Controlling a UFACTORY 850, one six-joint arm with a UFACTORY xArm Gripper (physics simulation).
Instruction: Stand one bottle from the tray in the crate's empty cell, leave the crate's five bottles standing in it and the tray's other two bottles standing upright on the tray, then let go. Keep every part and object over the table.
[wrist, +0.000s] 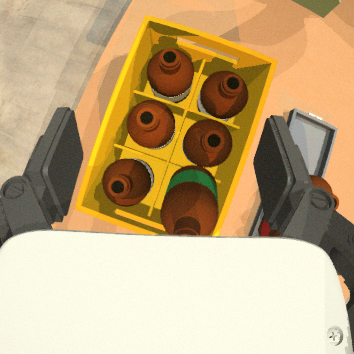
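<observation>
The yellow crate (107, 120) has a brown bottle in each of its six cells. Five of them (170, 75) (225, 95) (151, 125) (208, 142) (127, 182) stand with their open mouths up; pale or blue label edges show on some. A larger-looking brown bottle with a green band (189, 207) is in the near right cell; its neck is partly hidden by the gripper's body and its base is hidden. The grey tray (331, 145) lies right of the crate, with part of a brown bottle (322, 186) and a red label (265, 229) showing behind the right finger. My gripper (168, 132) is open and empty, above the crate, fingers either side.
The orange table top (305, 70) lies under the crate and tray. Its left edge is near the crate, with grey floor (40, 55) beyond. A dark green object (320, 6) is partly in view at the top right. The right finger covers part of the tray.
</observation>
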